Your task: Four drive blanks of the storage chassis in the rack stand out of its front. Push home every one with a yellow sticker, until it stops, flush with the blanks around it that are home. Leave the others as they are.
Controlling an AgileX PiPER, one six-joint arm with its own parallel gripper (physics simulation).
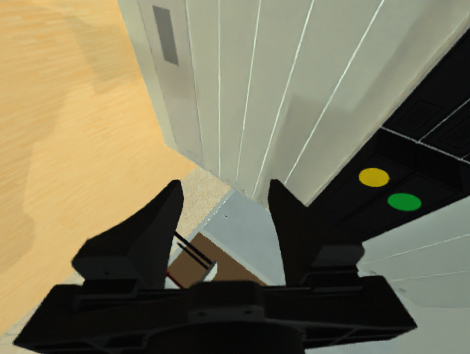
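Observation:
My gripper (226,189) is open, with bare space between its two black fingertips. A black drive blank with a yellow sticker (374,177) shows to the right of the right finger, and it appears to stand out of the chassis front. Beside it, lower and to the right, a black blank with a green sticker (404,202) appears to stand out too. The right finger hides part of the area next to them. Other black blanks (414,116) at the upper right carry no visible sticker and look set further back.
Large pale grey panels (240,75) with thin light seams fill the top middle, left of the blanks. More pale panels (425,255) lie below the blanks. Beyond the fingers are a blue-grey surface (245,225), a brown patch (230,257) with dark thin bars, and a wooden floor (90,150) at left.

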